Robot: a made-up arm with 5 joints.
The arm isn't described. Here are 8 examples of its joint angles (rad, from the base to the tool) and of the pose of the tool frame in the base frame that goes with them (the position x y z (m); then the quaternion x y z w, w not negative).
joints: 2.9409 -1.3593 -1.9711 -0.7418 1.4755
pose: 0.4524 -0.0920 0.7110 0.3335 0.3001 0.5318 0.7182
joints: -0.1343 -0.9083 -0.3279 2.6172 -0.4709
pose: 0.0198 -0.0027 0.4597 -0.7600 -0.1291 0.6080 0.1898
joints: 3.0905 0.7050 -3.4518 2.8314 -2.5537
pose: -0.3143 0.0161 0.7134 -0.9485 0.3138 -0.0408 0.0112
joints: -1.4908 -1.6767 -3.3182 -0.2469 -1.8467
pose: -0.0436 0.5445 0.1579 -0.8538 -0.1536 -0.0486 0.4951
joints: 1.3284 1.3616 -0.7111 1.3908 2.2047
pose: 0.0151 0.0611 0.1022 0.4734 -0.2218 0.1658 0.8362
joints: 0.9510 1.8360 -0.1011 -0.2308 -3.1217
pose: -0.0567 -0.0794 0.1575 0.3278 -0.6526 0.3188 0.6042
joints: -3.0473 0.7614 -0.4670 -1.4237 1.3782
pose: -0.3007 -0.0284 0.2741 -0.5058 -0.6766 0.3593 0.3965
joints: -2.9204 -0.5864 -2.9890 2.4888 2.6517
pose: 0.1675 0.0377 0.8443 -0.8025 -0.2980 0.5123 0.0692
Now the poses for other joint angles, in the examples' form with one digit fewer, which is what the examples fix.
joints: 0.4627 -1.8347 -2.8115 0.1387 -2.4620
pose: -0.564 -0.281 0.252 -0.068 -0.627 0.419 0.653
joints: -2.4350 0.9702 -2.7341 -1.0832 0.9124
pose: -0.350 -0.299 0.674 -0.015 -0.146 0.716 0.682
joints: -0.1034 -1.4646 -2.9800 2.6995 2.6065
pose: -0.461 0.048 0.527 -0.138 0.628 -0.240 0.727
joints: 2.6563 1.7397 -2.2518 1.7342 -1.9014
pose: -0.340 0.179 -0.021 -0.533 0.622 -0.533 0.211
